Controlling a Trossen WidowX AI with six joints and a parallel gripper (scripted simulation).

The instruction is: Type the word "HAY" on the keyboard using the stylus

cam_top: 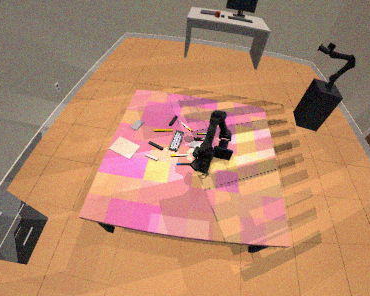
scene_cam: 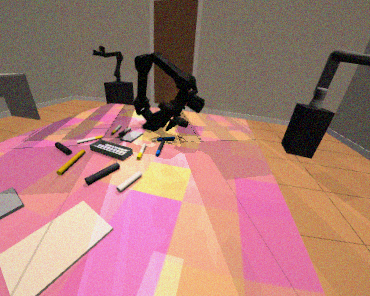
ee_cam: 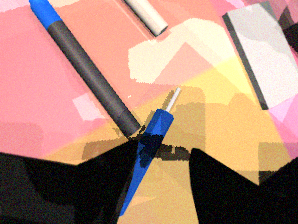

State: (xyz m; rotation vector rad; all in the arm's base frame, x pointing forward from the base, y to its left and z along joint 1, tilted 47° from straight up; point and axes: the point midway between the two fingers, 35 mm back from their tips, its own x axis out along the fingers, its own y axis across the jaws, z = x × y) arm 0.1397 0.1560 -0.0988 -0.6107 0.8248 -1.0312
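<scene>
My gripper tip is 10 mm short of the blue stylus, 20 mm to the left of it and 60 mm above it. The rest, counted from my gripper tip: yellow marker: 340 mm ahead, 230 mm to the right, 50 mm below; blue-tipped pen: 110 mm ahead, 30 mm to the left, 60 mm below; white sheet: 560 mm ahead, 20 mm to the left, 60 mm below.
</scene>
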